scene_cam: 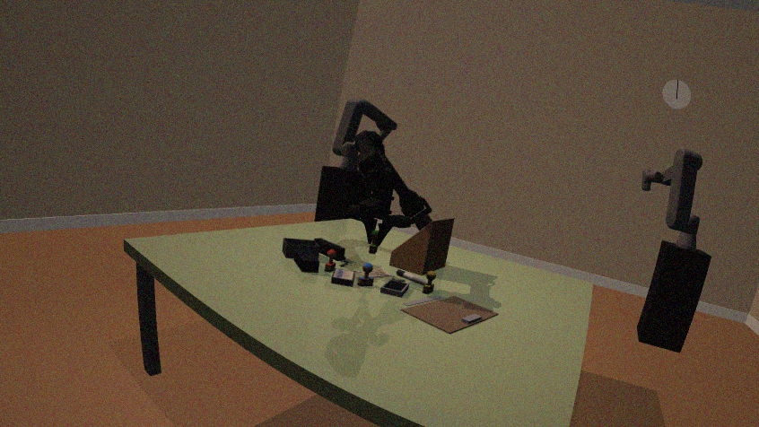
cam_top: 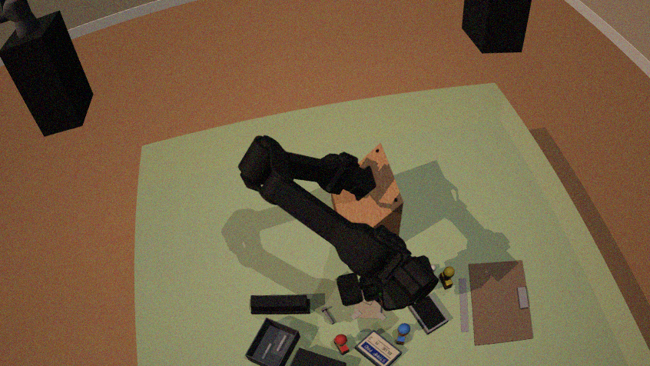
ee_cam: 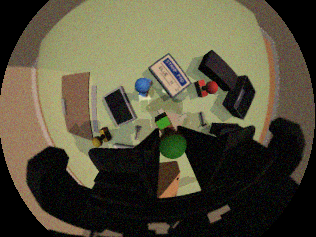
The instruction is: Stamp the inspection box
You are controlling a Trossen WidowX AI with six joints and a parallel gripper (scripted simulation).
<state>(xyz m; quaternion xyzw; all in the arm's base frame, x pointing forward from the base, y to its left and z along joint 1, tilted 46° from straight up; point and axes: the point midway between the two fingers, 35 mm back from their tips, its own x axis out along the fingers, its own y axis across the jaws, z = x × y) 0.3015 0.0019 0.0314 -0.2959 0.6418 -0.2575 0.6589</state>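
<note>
My gripper tip is now 11 cm to the right of the dark ink pad, 10 cm above it and 3 cm short of it. Round my gripper tip: pale card 10 cm below, 5 cm behind, 2 cm to the right; then blue stamp 8 cm below, 7 cm ahead, 4 cm to the left; then green-knobbed stamp right at my gripper tip.
</note>
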